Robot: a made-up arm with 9 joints. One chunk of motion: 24 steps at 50 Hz.
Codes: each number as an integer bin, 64 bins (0 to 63) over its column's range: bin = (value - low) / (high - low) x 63, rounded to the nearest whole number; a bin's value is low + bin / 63 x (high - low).
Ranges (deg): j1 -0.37..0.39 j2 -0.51..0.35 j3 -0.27..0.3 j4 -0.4..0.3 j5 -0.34..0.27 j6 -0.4..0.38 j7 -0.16..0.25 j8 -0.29..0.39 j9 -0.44..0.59
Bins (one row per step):
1: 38 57 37 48 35 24 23 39 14
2: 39 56 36 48 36 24 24 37 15
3: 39 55 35 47 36 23 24 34 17
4: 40 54 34 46 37 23 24 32 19
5: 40 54 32 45 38 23 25 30 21
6: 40 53 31 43 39 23 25 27 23
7: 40 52 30 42 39 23 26 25 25
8: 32 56 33 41 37 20 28 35 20
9: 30 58 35 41 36 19 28 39 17
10: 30 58 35 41 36 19 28 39 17
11: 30 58 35 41 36 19 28 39 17
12: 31 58 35 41 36 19 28 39 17
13: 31 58 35 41 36 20 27 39 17
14: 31 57 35 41 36 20 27 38 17
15: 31 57 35 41 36 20 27 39 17
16: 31 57 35 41 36 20 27 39 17
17: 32 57 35 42 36 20 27 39 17
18: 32 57 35 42 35 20 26 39 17
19: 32 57 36 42 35 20 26 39 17
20: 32 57 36 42 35 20 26 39 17
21: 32 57 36 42 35 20 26 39 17
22: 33 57 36 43 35 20 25 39 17
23: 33 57 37 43 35 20 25 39 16
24: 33 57 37 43 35 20 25 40 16
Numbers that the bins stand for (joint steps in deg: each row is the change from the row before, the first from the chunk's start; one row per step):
1: 0.088 0.268 0.065 0.133 -0.001 -0.103 -0.010 0.131 -0.211
2: 0.100 0.254 0.056 0.133 0.009 -0.103 -0.004 0.109 -0.195
3: 0.100 0.241 0.047 0.122 0.009 -0.115 -0.004 0.077 -0.162
4: 0.113 0.227 0.038 0.111 0.018 -0.115 -0.004 0.055 -0.129
5: 0.113 0.227 0.020 0.100 0.028 -0.115 0.003 0.034 -0.097
6: 0.113 0.213 0.010 0.078 0.038 -0.115 0.003 0.001 -0.064
7: 0.113 0.200 0.001 0.067 0.038 -0.115 0.009 -0.020 -0.031
8: 0.016 0.254 0.029 0.056 0.018 -0.152 0.022 0.088 -0.113
9: -0.008 0.282 0.047 0.056 0.009 -0.165 0.022 0.131 -0.162
10: -0.008 0.282 0.047 0.056 0.009 -0.165 0.022 0.131 -0.162
11: -0.008 0.282 0.047 0.056 0.009 -0.165 0.022 0.131 -0.162
12: 0.004 0.282 0.047 0.056 0.009 -0.165 0.022 0.131 -0.162
13: 0.004 0.282 0.047 0.056 0.009 -0.152 0.016 0.131 -0.162
14: 0.004 0.268 0.047 0.056 0.009 -0.152 0.016 0.120 -0.162
15: 0.004 0.268 0.047 0.056 0.009 -0.152 0.016 0.131 -0.162
16: 0.004 0.268 0.047 0.056 0.009 -0.152 0.016 0.131 -0.162
17: 0.016 0.268 0.047 0.067 0.009 -0.152 0.016 0.131 -0.162
18: 0.016 0.268 0.047 0.067 -0.001 -0.152 0.009 0.131 -0.162
19: 0.016 0.268 0.056 0.067 -0.001 -0.152 0.009 0.131 -0.162
20: 0.016 0.268 0.056 0.067 -0.001 -0.152 0.009 0.131 -0.162
21: 0.016 0.268 0.056 0.067 -0.001 -0.152 0.009 0.131 -0.162
22: 0.028 0.268 0.056 0.078 -0.001 -0.152 0.003 0.131 -0.162
23: 0.028 0.268 0.065 0.078 -0.001 -0.152 0.003 0.131 -0.178
24: 0.028 0.268 0.065 0.078 -0.001 -0.152 0.003 0.142 -0.178

